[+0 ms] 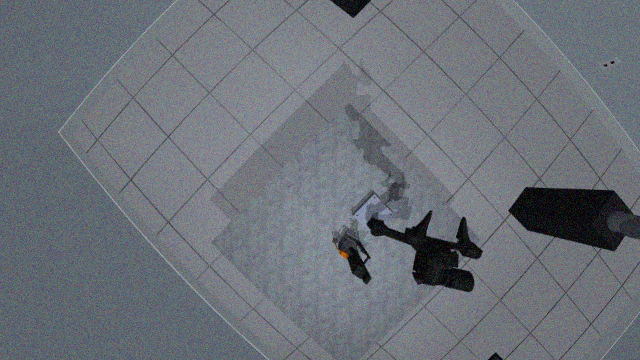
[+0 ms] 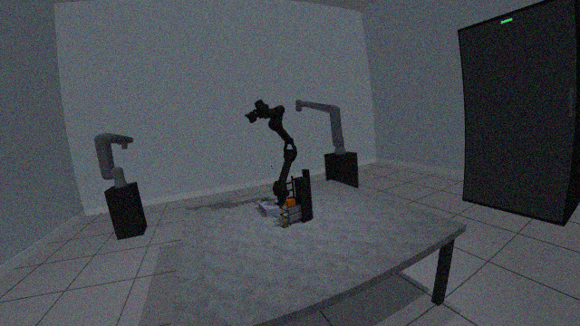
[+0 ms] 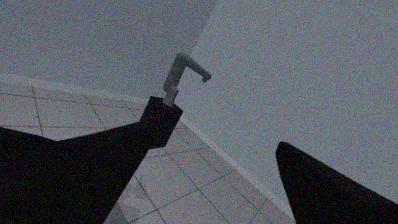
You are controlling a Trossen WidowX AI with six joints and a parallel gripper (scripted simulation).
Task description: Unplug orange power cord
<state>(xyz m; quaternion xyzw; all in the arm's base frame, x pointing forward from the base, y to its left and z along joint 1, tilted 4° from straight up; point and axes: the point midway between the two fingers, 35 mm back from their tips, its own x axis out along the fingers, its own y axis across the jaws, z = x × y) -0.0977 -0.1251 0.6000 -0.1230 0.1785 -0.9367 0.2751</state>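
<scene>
Right now my gripper tip is 510 mm above the orange plug, 380 mm short of it and 70 mm to the right of it.
</scene>
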